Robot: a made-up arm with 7 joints.
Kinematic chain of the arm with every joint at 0, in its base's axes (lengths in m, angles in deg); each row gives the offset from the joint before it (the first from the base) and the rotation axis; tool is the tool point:
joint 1: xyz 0 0 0.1 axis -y
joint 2: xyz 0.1 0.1 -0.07 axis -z
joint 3: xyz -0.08 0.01 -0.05 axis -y
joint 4: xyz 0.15 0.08 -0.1 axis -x
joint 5: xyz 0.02 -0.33 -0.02 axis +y
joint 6: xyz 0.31 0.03 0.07 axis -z
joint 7: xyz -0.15 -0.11 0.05 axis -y
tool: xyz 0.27 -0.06 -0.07
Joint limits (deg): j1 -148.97..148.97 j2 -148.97..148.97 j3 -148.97..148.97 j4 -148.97..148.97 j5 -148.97..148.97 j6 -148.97..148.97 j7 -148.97..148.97
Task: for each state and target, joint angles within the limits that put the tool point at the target. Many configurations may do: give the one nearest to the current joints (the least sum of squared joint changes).
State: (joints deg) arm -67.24 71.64 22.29 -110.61 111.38 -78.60 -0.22
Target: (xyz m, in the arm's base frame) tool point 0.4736 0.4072 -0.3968
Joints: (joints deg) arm -41.16 61.24 26.22 -124.47 105.92 -72.62 6.39
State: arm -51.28 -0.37 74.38 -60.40 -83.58 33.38 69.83
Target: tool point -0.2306 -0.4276 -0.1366
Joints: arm -69.89 19.34 59.03 -62.97 -70.35 10.98 55.23
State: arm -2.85 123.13 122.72 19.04 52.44 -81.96 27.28
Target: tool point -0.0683 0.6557 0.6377
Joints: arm 24.42 122.27 141.80 8.23 49.90 -70.61 59.69
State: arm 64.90 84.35 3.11 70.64 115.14 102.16 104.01
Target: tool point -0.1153 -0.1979 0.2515
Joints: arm 44.06 67.97 12.40 106.65 125.60 100.62 79.03
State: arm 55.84 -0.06 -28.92 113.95 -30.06 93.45 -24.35
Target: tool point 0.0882 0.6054 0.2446
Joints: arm 62.47 -21.53 -15.81 127.09 -36.84 77.23 -4.30
